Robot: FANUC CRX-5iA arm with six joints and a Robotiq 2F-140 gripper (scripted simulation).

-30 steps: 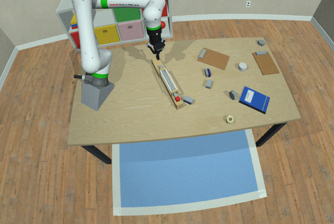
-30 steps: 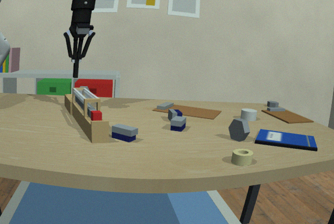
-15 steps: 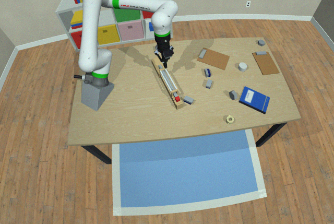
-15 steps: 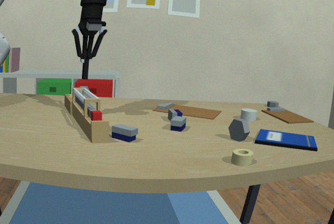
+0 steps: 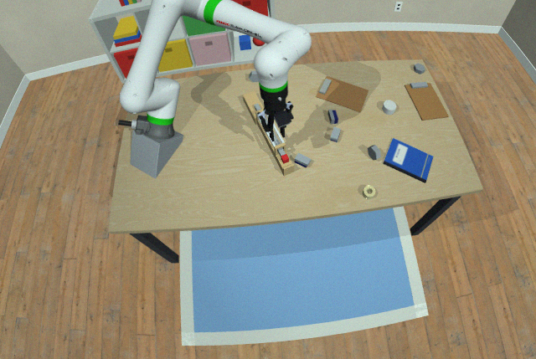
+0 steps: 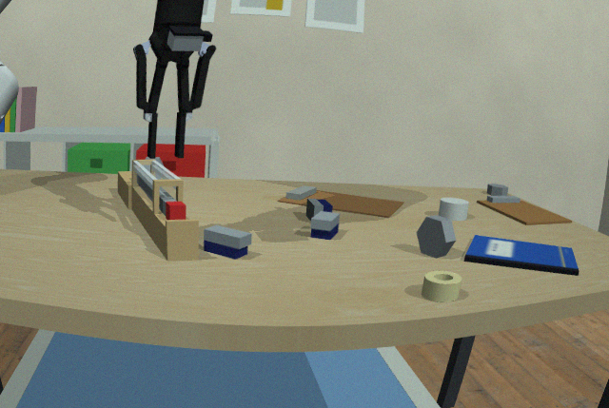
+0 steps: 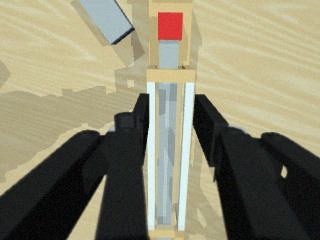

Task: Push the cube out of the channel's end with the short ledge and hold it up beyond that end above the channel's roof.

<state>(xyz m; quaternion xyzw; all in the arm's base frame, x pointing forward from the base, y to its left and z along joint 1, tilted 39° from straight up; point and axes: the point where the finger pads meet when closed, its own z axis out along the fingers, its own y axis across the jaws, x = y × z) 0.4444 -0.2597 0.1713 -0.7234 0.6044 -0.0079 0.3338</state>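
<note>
The red cube is 20 mm ahead of my hand, 70 mm to the right of it and 100 mm below it. The rest, counted from my hand: tape roll 340 mm ahead, 240 mm to the right, 140 mm below; then grey-and-blue block 100 mm ahead, 60 mm to the right, 140 mm below; then wooden channel 20 mm behind, 70 mm to the left, 100 mm below.
</note>
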